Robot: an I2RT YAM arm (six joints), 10 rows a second.
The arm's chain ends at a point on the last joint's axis. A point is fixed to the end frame.
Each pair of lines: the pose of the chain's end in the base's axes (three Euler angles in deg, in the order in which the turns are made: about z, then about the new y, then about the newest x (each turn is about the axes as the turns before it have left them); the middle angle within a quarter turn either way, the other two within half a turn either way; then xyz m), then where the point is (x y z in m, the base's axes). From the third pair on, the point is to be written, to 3 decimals.
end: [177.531, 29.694, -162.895, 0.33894, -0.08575, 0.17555]
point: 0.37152 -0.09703 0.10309
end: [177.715, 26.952, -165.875, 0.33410, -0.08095, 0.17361]
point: 0.36356 -0.08786 0.09929
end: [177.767, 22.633, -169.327, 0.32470, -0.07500, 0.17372]
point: 0.349 -0.077 0.097
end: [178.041, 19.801, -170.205, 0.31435, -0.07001, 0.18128]
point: 0.335 -0.070 0.104
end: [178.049, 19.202, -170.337, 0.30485, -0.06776, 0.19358]
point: 0.324 -0.068 0.116
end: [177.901, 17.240, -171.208, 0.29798, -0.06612, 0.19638]
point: 0.315 -0.065 0.118
